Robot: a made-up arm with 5 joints. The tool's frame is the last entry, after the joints.
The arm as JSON. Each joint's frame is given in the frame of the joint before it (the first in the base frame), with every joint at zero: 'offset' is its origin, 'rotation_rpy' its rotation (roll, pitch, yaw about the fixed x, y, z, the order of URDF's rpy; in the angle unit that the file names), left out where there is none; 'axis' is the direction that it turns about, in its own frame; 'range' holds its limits. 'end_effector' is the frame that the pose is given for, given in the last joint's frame.
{
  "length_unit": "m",
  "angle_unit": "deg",
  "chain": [
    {
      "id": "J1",
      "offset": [
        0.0,
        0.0,
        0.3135
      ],
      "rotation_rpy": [
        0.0,
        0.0,
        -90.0
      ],
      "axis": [
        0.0,
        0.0,
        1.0
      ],
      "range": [
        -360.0,
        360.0
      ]
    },
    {
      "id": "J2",
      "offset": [
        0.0,
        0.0,
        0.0
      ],
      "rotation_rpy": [
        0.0,
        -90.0,
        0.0
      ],
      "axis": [
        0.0,
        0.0,
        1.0
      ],
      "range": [
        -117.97,
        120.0
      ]
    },
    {
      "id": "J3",
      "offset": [
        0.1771,
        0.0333,
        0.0
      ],
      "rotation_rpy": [
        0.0,
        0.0,
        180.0
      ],
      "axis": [
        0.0,
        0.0,
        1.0
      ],
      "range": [
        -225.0,
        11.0
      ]
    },
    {
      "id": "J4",
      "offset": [
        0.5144,
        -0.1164,
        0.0
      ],
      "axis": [
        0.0,
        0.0,
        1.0
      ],
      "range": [
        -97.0,
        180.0
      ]
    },
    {
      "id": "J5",
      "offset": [
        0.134,
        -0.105,
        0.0
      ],
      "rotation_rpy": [
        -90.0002,
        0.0,
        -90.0
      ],
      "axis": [
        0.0,
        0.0,
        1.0
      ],
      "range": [
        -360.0,
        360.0
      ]
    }
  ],
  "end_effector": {
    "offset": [
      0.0,
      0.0,
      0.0
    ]
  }
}
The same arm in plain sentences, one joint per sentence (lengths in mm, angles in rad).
The arm has five revolute joints in a row. What follows holds with every joint at zero, and every direction is one of the base frame's.
Joint 1 lies 313.5 mm along +z from the base frame's origin and turns about +z, from -6.2832 to 6.2832 rad.
Joint 2 lies at the same point as joint 1 and turns about +y, from -2.059 to 2.0944 rad.
Joint 3 lies 33.3 mm along +x and 177.1 mm along +z from joint 2 and turns about +y, from -3.927 to 0.192 rad.
Joint 4 lies 116.4 mm along +x and 514.4 mm along -z from joint 3 and turns about +y, from -1.693 to 3.1416 rad.
Joint 5 lies 105 mm along +x and 134 mm along -z from joint 4 and turns about -z, from -6.2832 to 6.2832 rad.
The tool frame, which is the frame that the pose is given for, lies at the same point as joint 5; its axes are the base frame's turned by roll 3.1416, pitch 0 and yaw 0 rad (as in URDF: about the fixed x, then y, then z).

